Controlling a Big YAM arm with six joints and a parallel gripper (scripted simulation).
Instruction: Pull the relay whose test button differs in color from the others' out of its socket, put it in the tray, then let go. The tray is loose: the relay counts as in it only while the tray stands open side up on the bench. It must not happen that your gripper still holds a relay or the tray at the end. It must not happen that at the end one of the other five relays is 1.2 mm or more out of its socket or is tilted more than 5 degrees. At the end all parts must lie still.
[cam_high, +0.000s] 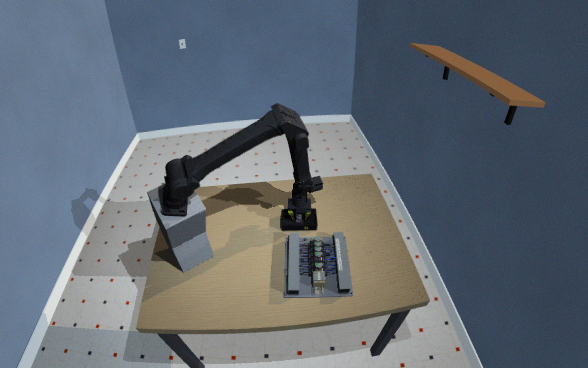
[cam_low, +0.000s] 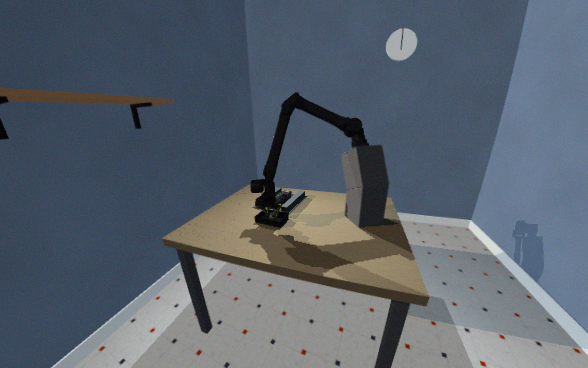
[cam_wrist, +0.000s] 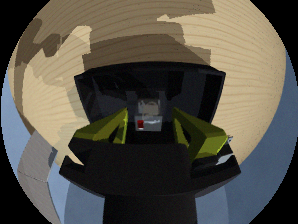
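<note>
My gripper is now right at the relay. Also, from my hand: black tray: 10 mm below.
</note>
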